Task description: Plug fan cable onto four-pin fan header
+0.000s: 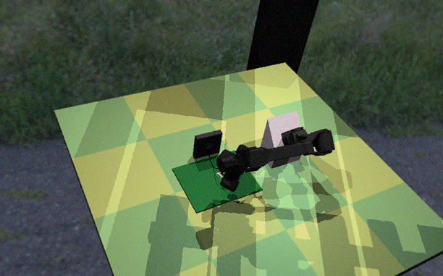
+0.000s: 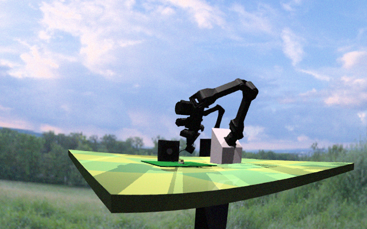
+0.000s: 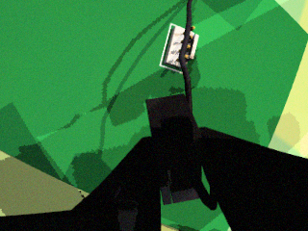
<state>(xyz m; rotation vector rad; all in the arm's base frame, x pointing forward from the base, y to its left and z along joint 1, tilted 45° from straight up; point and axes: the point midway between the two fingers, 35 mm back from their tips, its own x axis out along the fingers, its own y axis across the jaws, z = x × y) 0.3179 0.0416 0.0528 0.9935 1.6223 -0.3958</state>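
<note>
Now: gripper tip 10 cm above the green board, 6 cm to the left of it and 2 cm short of it. The rest, counted from my gripper tip: black plug (1 cm below, 1 cm behind); then black fan (21 cm to the right, 3 cm below, 1 cm behind).
</note>
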